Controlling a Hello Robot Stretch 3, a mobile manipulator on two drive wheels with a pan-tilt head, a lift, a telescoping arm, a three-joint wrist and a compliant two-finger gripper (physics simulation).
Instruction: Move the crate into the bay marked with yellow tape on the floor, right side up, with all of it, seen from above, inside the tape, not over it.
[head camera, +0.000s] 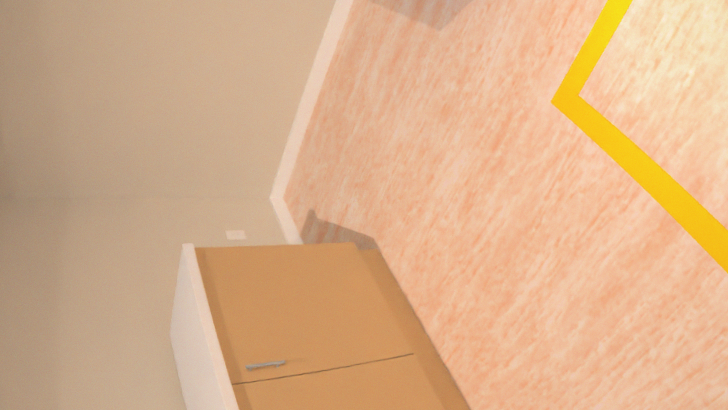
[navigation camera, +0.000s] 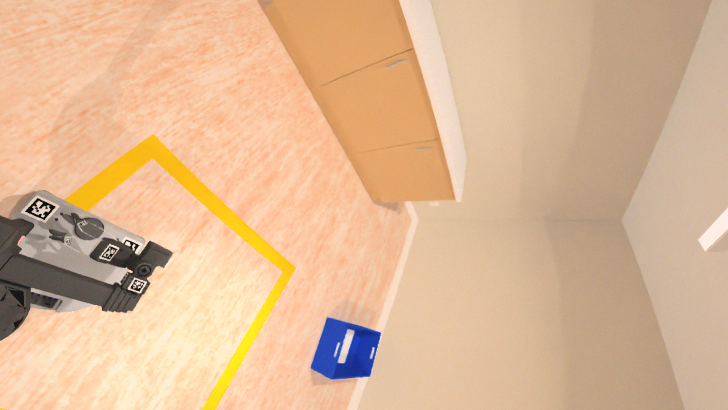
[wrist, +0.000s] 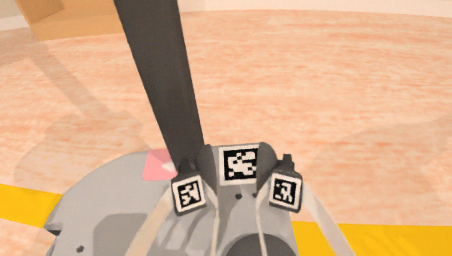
Path:
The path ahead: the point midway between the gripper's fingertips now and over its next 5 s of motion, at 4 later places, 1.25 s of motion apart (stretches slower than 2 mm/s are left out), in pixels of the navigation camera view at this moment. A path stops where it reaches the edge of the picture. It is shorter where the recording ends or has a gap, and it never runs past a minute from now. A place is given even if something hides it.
My gripper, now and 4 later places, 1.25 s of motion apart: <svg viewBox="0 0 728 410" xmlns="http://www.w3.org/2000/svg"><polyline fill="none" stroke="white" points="57,222 98,175 119,153 151,149 179,168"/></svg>

